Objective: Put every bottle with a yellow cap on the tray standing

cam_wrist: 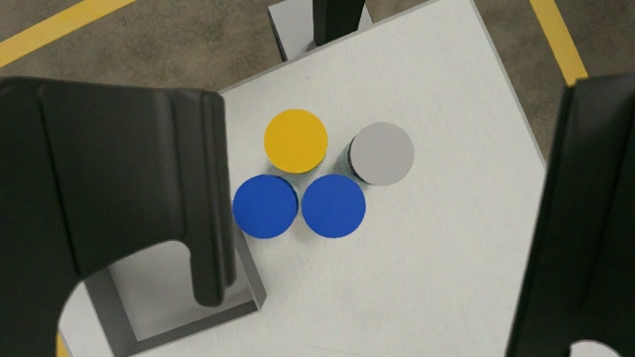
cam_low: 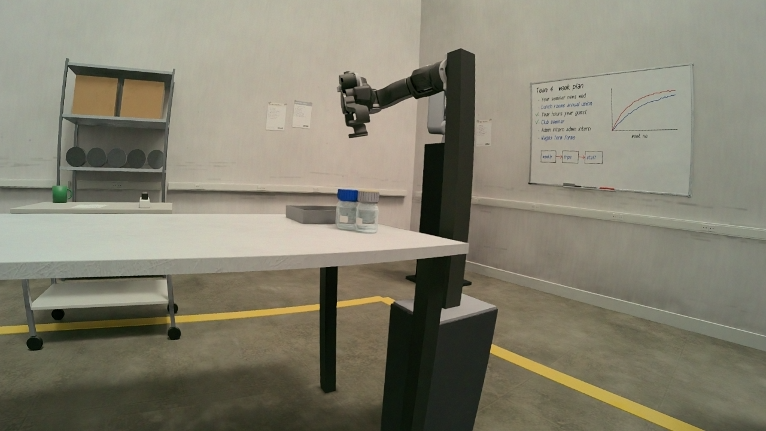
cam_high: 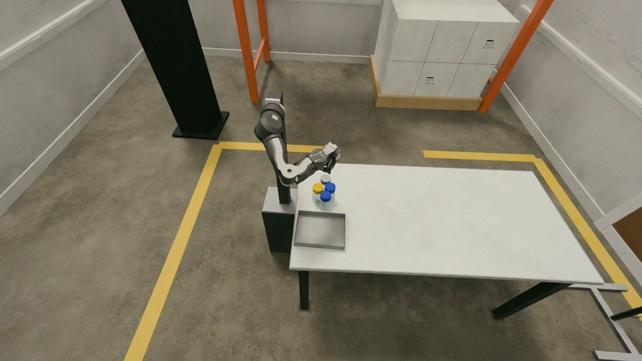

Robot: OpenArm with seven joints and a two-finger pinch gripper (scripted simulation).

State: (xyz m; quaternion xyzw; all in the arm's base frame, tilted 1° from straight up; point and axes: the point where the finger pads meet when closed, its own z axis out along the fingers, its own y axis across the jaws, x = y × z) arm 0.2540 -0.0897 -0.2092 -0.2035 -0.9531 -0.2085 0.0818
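Right now my hand is 22 cm above the yellow-capped bottle, 5 cm past it and 1 cm to the left of it. Also, from my hand: grey tray 26 cm below, 20 cm to the right, 2 cm behind; grey-capped bottle 22 cm below, 6 cm to the left, 1 cm behind.
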